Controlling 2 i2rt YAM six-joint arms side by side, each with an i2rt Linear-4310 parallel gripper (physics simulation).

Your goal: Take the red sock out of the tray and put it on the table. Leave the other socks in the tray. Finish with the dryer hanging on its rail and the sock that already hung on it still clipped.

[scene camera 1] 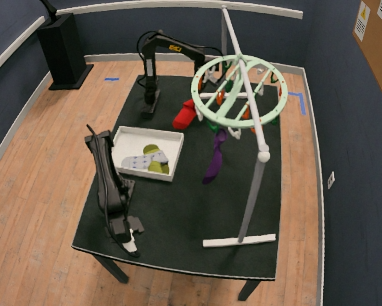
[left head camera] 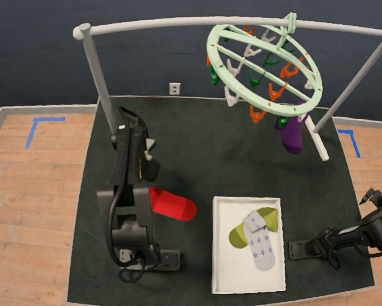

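Note:
The red sock [left head camera: 174, 204] [scene camera 1: 185, 116] lies on the dark table, outside the white tray [left head camera: 215, 280] [scene camera 1: 145, 174]. In the left head camera my left arm hides its left end. The tray holds an olive-green sock [left head camera: 239, 236] [scene camera 1: 152, 149] and a pale patterned sock [left head camera: 261, 250] [scene camera 1: 139, 161], overlapping. My left gripper [left head camera: 151, 156] is open, beyond the red sock in that view; the ring partly hides it in the scene camera. My right gripper [scene camera 1: 131, 243] is open, away from the tray. The purple sock [left head camera: 291, 135] [scene camera 1: 215, 159] hangs clipped from the green dryer [left head camera: 213, 47] [scene camera 1: 227, 121].
The dryer hangs tilted from the white rail [left head camera: 165, 24] [scene camera 1: 252, 107], with orange, white and green clips. The stand's post [left head camera: 97, 75] [scene camera 1: 252, 200] rises near the table edge. The right arm's base [left head camera: 300, 250] is beside the tray.

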